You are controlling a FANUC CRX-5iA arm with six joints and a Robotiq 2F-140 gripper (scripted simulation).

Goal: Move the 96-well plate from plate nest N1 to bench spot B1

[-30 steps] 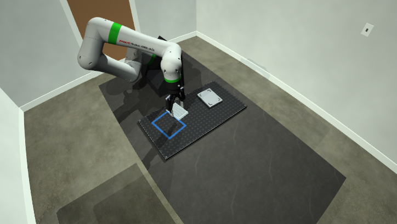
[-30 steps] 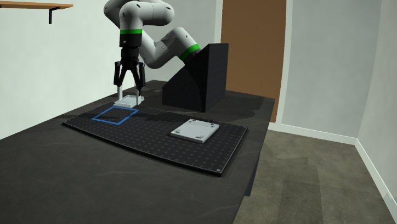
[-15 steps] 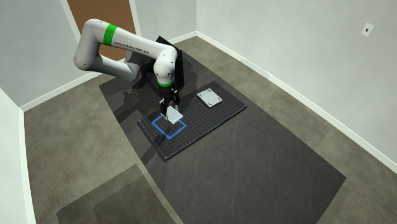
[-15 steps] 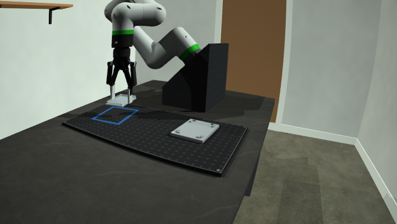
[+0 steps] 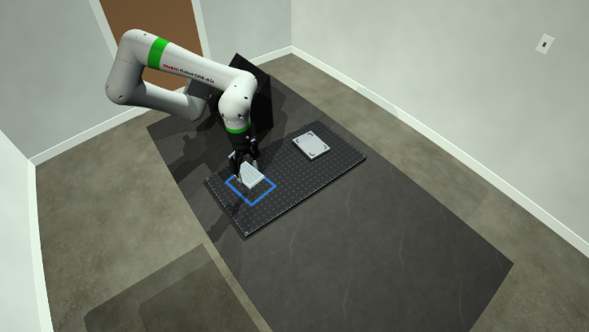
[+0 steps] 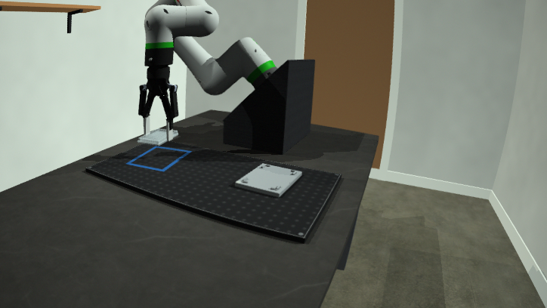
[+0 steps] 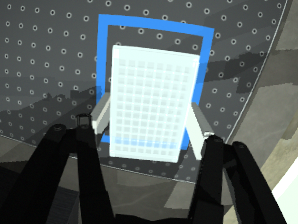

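Now: hand 20 mm above the white 96-well plate. Also, from my hand: grey plate nest 50 mm behind, 370 mm to the left, 80 mm below.
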